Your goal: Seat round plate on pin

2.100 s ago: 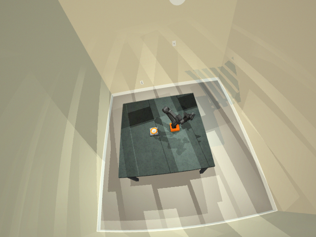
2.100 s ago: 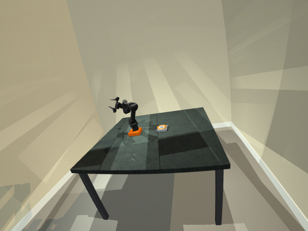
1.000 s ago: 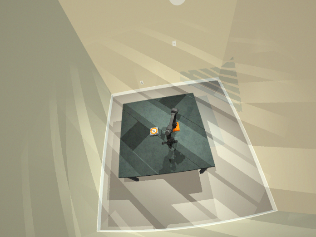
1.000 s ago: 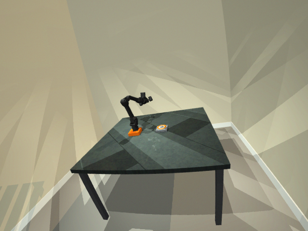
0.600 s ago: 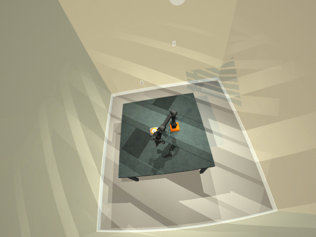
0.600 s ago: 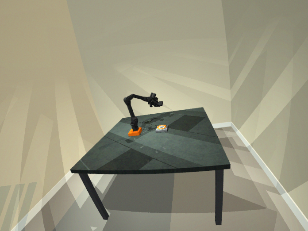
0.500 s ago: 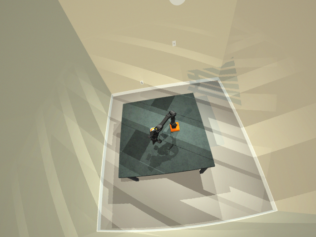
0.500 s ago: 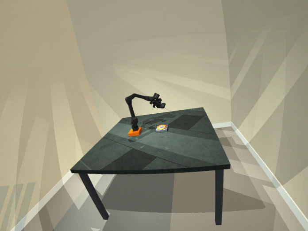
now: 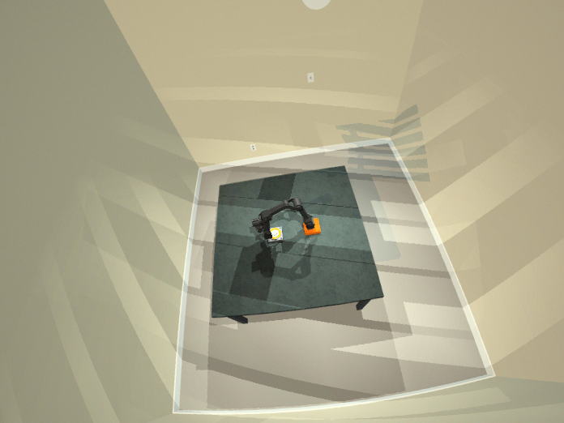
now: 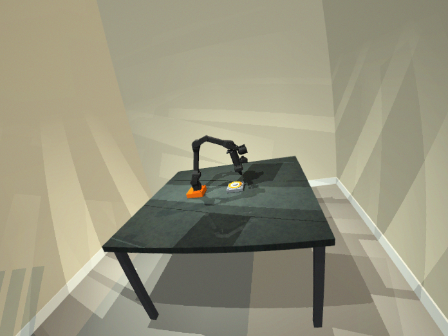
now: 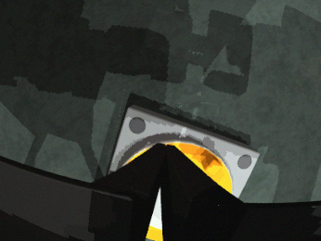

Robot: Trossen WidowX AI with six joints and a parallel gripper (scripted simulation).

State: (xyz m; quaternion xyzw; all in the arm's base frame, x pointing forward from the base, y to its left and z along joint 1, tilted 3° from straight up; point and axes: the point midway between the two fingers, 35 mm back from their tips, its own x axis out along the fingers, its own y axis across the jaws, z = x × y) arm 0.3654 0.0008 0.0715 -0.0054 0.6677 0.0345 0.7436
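Now: the round plate 4 cm behind my gripper tip, 3 cm to the right of it and 6 cm below it.
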